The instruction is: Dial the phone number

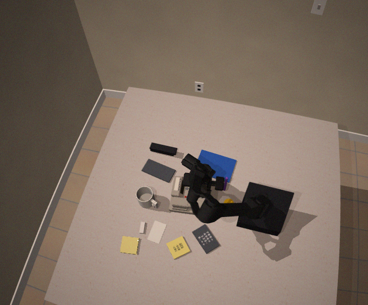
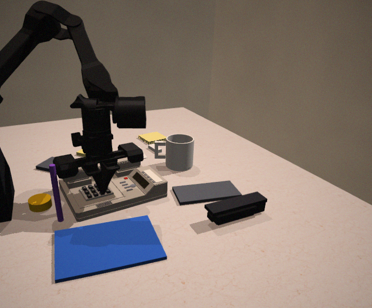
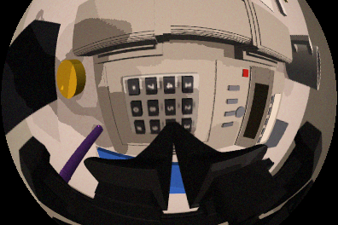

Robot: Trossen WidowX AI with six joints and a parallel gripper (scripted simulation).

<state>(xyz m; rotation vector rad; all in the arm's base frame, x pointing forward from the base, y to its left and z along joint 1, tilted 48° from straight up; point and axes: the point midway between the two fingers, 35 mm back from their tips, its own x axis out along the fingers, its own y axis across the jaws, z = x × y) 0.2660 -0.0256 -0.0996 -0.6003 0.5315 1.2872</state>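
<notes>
Right now the beige desk phone is 40 mm to the left of my hand, 40 mm below it and 40 mm ahead of it. The rest, counted from my hand: purple stick 100 mm behind, 20 mm to the right; handset 90 mm to the left, 30 mm ahead, 20 mm below; blue pad 150 mm to the right, 60 mm below, 50 mm behind.
</notes>
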